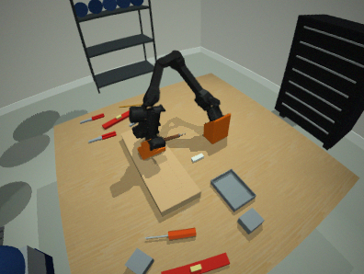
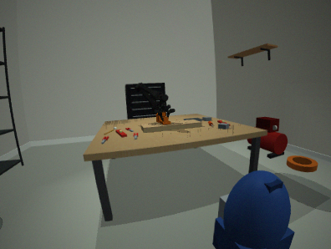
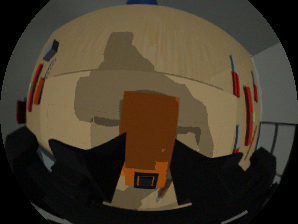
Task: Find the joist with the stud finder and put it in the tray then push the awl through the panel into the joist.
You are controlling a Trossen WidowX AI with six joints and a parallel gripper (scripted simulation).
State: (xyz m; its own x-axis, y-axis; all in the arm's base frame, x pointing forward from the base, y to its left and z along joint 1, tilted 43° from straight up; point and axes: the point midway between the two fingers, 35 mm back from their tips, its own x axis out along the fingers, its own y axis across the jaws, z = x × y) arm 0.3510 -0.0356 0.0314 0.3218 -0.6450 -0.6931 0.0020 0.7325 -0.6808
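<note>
Now: gripper tip 40 mm past the indicator window and 30 mm below it. Also, from my gripper tip: orange stud finder (20 mm behind, 20 mm above); then grey tray (220 mm behind, 360 mm to the left, 50 mm below); then awl (180 mm behind, 60 mm to the right, 60 mm below).
</note>
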